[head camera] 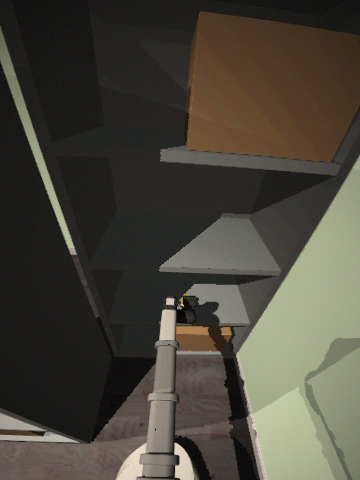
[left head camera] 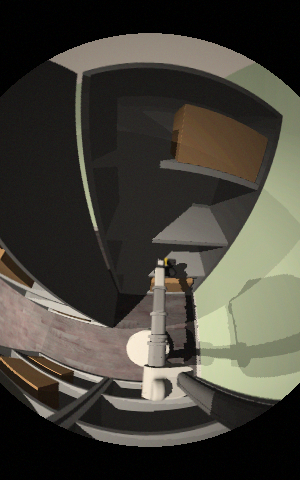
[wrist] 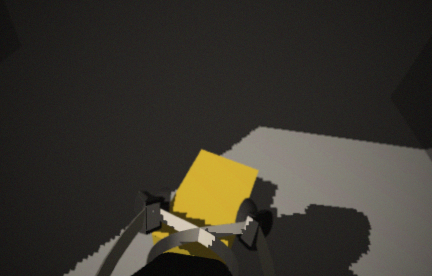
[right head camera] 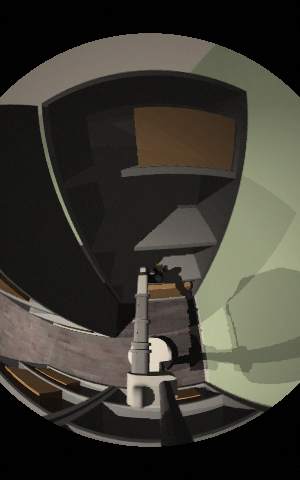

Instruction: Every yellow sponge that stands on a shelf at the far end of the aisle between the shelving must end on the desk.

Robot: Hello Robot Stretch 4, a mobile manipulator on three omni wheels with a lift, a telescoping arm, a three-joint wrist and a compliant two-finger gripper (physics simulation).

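Observation:
A yellow sponge stands tilted between the two fingertips in the wrist view; small bits of it show beside the arm's end in the head view and in the left head view. My gripper is shut on it, with one fingertip against each side. The lower part of the sponge is partly hidden by the fingers. Sponge and gripper are over a low grey shelf of the far shelving, and the gripper's shadow falls on that shelf. How far the sponge is above the shelf is hard to tell. The desk does not show.
Another shelf board is above the arm's end. A large cardboard box stands on a higher shelf. A low box is beneath the gripper's shelf. A green wall runs close on the right, a dark shelving panel on the left.

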